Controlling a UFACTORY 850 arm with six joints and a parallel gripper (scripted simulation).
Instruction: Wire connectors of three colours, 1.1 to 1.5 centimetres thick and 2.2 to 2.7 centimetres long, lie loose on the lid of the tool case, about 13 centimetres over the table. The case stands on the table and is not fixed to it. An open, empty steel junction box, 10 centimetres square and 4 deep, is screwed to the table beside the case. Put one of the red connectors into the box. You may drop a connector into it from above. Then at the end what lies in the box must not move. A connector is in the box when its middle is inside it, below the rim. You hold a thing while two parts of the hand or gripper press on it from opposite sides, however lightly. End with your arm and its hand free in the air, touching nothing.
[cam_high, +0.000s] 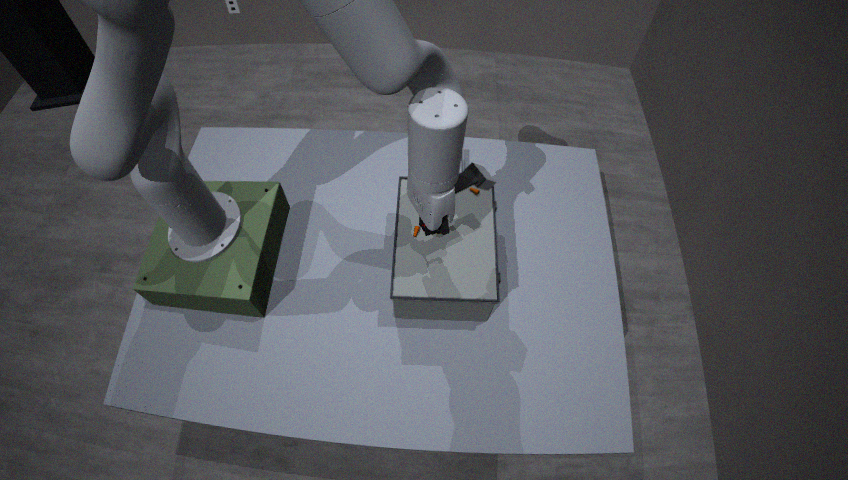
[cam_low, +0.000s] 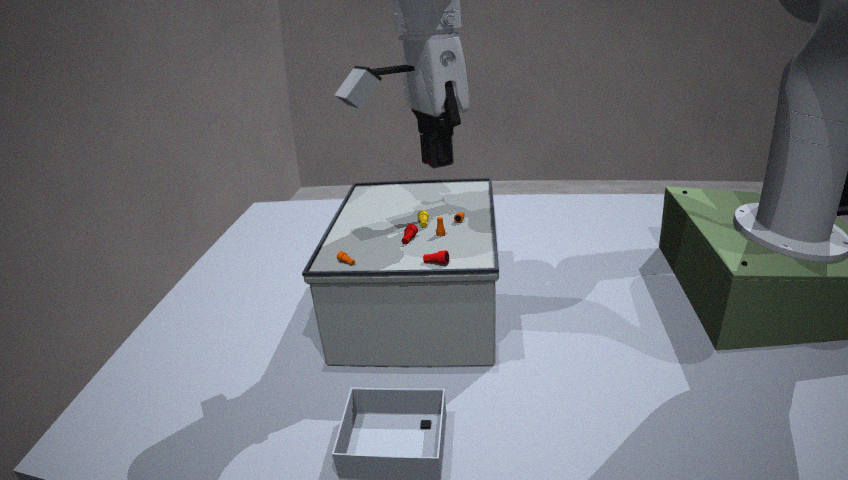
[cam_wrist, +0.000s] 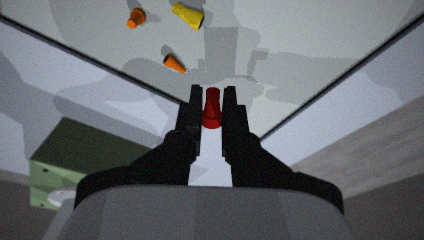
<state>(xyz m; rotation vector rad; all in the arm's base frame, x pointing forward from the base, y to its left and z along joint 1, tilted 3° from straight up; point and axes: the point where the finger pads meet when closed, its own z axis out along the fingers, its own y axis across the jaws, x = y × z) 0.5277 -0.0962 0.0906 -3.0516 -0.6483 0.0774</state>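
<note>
My gripper is now 20 mm short of the yellow connector, 30 mm to the right of it and 80 mm above it. Round my hand: tool case: 40 mm ahead, 20 mm to the left, 130 mm below.
</note>
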